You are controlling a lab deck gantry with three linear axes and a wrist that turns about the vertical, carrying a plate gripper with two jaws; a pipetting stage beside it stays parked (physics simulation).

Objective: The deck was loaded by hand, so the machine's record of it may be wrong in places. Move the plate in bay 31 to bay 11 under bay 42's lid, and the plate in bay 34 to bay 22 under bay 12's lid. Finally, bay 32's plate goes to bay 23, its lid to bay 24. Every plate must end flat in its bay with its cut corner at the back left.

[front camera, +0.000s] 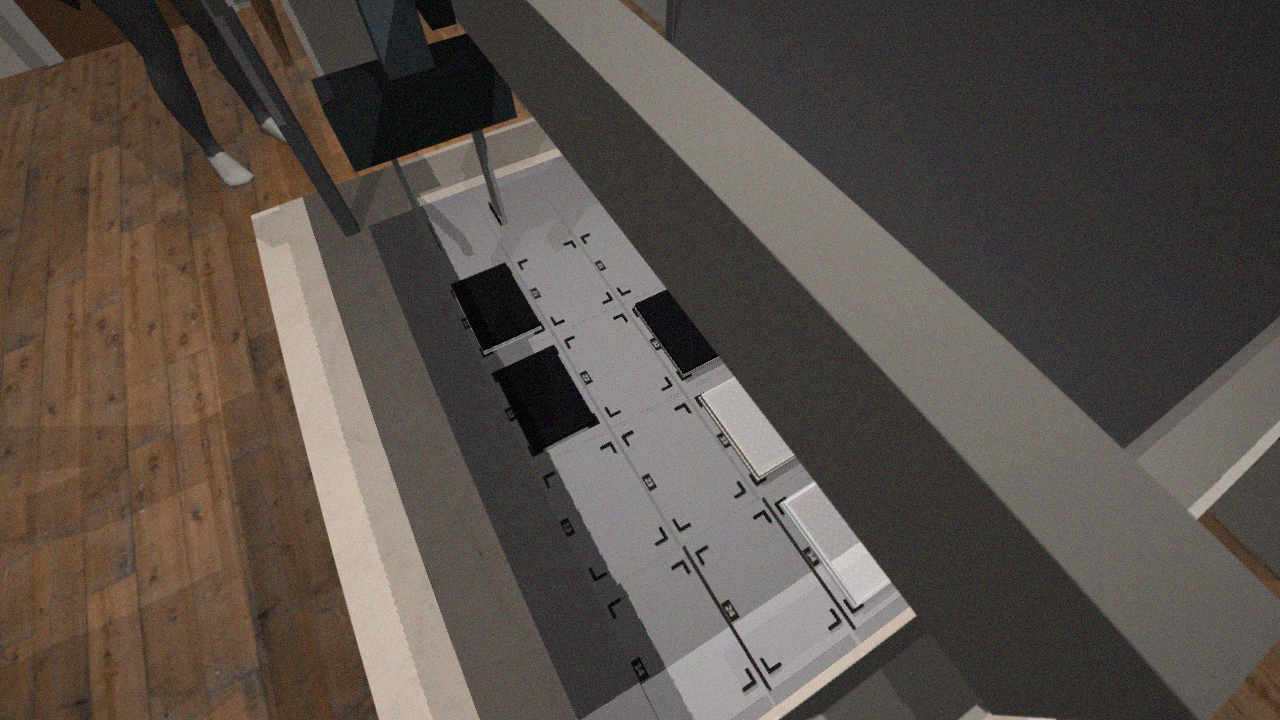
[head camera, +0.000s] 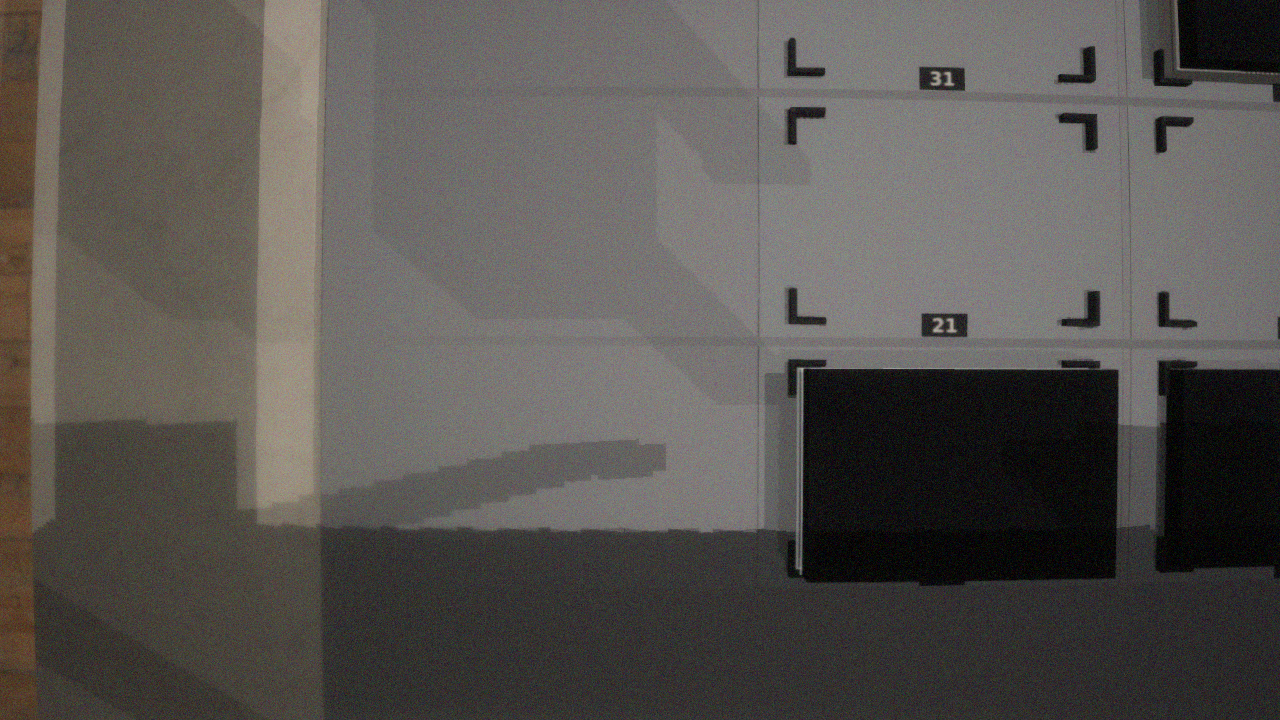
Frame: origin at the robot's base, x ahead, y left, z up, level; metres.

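Where they show: gripper, between the fingertips: (front camera: 466,228); robot's base, origin of its link: (front camera: 453,291) (head camera: 794,568).
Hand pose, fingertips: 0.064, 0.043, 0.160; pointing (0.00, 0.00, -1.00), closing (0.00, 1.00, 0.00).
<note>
Things, the pixels of their top centre, and the offset from my fingertips, as dx, dy, dz. "spot": a spot on its surface instead.
- black lid, centre of its top: (head camera: 966,475) (front camera: 493,302) +0.000, +0.000, -0.143
- black-topped piece, centre of its top: (front camera: 543,395) +0.164, +0.000, -0.152
- black-topped plate with a pale rim, centre of its top: (front camera: 685,323) +0.164, +0.214, -0.143
- pale plate, centre of its top: (front camera: 848,531) +0.492, +0.214, -0.131
- Bay 31, a spot on its surface: (head camera: 941,78) (front camera: 600,265) spot: -0.001, +0.168, -0.160
- whitish plate, centre of its top: (front camera: 756,418) +0.328, +0.214, -0.146
A plate under a black lid (front camera: 496,306) (head camera: 957,474) sits in bay 11, a pale edge showing beneath the lid. A black-topped piece (front camera: 546,398) (head camera: 1221,465) sits in bay 12. A black-topped plate with a pale rim (front camera: 675,331) (head camera: 1228,35) sits in bay 32, and a pale plate (front camera: 832,541) in bay 34. Bay 31 (front camera: 600,265) (head camera: 941,78) shows bare deck in its visible part. Bays 21, 22, 23 and 24 hold no plate. My gripper (front camera: 458,214) is open and empty, above the far end of the deck beyond bay 11. Cut corners cannot be made out.
A whitish plate (front camera: 747,429) sits in bay 33. A wide grey beam (front camera: 716,241) crosses the front view and hides row 4, including bay 42. A dark bar (front camera: 295,134) slants down left of the gripper. A pale rim (head camera: 290,268) edges the deck.
</note>
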